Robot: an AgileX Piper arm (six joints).
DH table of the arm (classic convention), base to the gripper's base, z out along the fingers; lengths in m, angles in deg. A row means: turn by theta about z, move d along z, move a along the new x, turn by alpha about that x. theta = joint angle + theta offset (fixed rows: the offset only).
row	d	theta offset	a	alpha
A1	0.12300	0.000	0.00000	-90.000
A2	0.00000	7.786	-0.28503	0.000
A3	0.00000	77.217	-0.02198	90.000
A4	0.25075	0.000	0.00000	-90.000
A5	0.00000	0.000	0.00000	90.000
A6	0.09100	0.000	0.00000	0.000
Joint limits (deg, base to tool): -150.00..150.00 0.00..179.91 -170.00..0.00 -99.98..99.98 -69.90..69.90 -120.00..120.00
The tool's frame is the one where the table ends.
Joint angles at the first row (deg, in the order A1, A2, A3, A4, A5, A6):
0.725 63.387 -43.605 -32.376 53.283 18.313
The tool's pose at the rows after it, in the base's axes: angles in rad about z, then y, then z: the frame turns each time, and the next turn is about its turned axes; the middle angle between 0 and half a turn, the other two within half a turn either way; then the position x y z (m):
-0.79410 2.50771 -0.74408 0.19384 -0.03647 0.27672
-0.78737 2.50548 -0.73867 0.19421 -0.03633 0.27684
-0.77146 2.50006 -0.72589 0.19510 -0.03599 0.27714
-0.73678 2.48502 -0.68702 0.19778 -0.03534 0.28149
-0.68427 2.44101 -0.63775 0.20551 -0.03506 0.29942
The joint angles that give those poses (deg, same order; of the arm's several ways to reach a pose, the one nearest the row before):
0.724 63.387 -43.605 -32.376 52.999 18.312
0.724 63.386 -43.604 -32.376 52.737 18.312
0.725 63.387 -43.606 -32.376 52.113 18.313
0.725 63.386 -44.418 -32.182 51.327 18.496
0.724 63.708 -48.160 -32.045 51.247 17.470

